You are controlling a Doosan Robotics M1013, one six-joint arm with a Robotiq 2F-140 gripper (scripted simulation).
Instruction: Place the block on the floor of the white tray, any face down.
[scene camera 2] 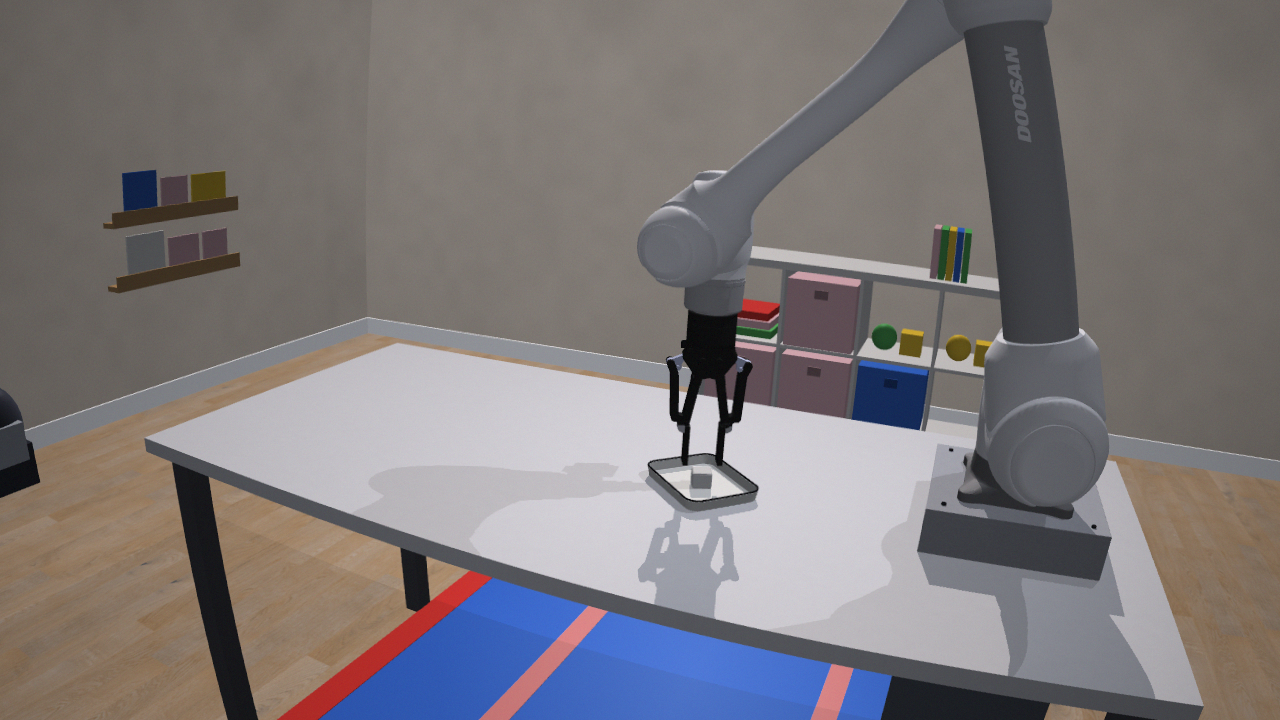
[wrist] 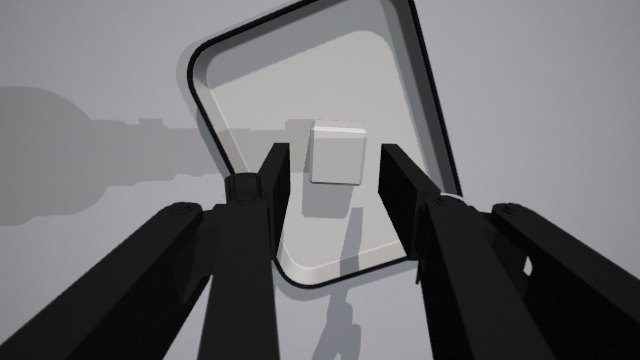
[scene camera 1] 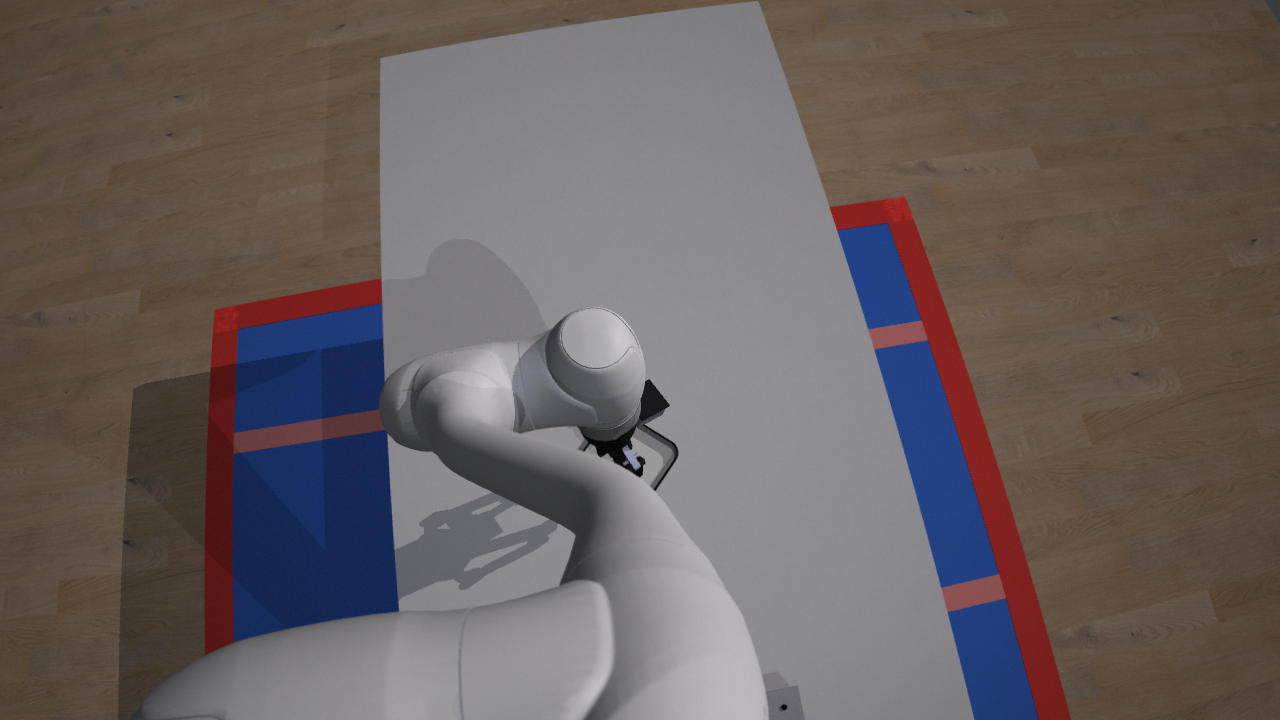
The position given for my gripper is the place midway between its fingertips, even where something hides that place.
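There is a white tray (scene camera 2: 726, 481) in sight, and I find the tray in scene camera 1 (scene camera 1: 660, 453) and in the wrist view (wrist: 265, 82) as well. As for my gripper (scene camera 2: 701, 462), the wrist view shows it too (wrist: 334, 168).
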